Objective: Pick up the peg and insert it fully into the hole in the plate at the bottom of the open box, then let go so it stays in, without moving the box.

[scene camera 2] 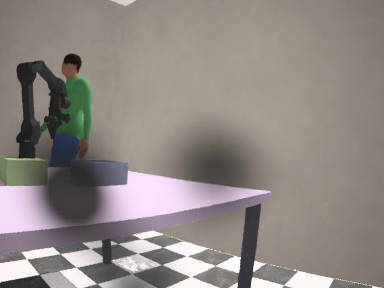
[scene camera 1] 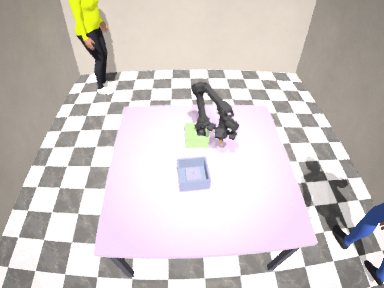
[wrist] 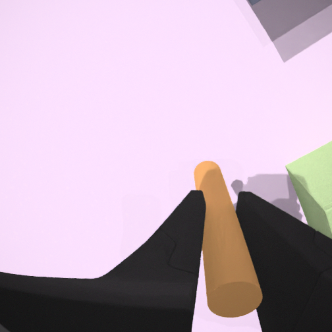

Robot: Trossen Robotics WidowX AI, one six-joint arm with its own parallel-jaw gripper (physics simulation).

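Where they show: gripper, fingertip midpoint: (scene camera 2: pixel 52 139) (scene camera 1: pixel 220 140); arm's base, link origin: (scene camera 2: pixel 26 158) (scene camera 1: pixel 201 132).
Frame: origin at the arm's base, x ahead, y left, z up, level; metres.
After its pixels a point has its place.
The orange round peg (scene camera 1: pixel 221 142) @(x 0.157, y 0.128, z 0.065 m) (scene camera 2: pixel 51 143) @(x 0.151, y 0.118, z 0.065 m) (wrist: pixel 227 245) is between the two black fingers of my gripper (scene camera 1: pixel 220 139) @(x 0.156, y 0.121, z 0.085 m) (scene camera 2: pixel 52 136) @(x 0.156, y 0.121, z 0.085 m) (wrist: pixel 218 201), which is shut on it. The peg's far end extends past the fingertips in the wrist view. In scene camera 2 the peg hangs above the table, roughly upright. The open blue-grey box (scene camera 1: pixel 194 186) @(x 0.426, y -0.045, z -0.050 m) (scene camera 2: pixel 107 173) @(x 0.323, y -0.152, z -0.044 m) stands on the table, apart from the gripper. A pale plate (scene camera 1: pixel 188 177) @(x 0.366, y -0.083, z -0.039 m) lies at its bottom, with a small hole mark near the middle. In scene camera 2 the box wall hides the plate.
A green block (scene camera 1: pixel 196 142) @(x 0.062, y -0.032, z -0.039 m) (scene camera 2: pixel 22 171) @(x -0.041, y -0.116, z -0.043 m) (wrist: pixel 316 187) stands beside the arm's base, between it and the box side of the pink table (scene camera 1: pixel 150 215) @(x 0.612, y -0.303, z -0.097 m) (scene camera 2: pixel 175 200) @(x 0.381, y -0.507, z -0.097 m) (wrist: pixel 100 100). Dark blurred spots cover parts of scene camera 2. People stand on the floor around the table.
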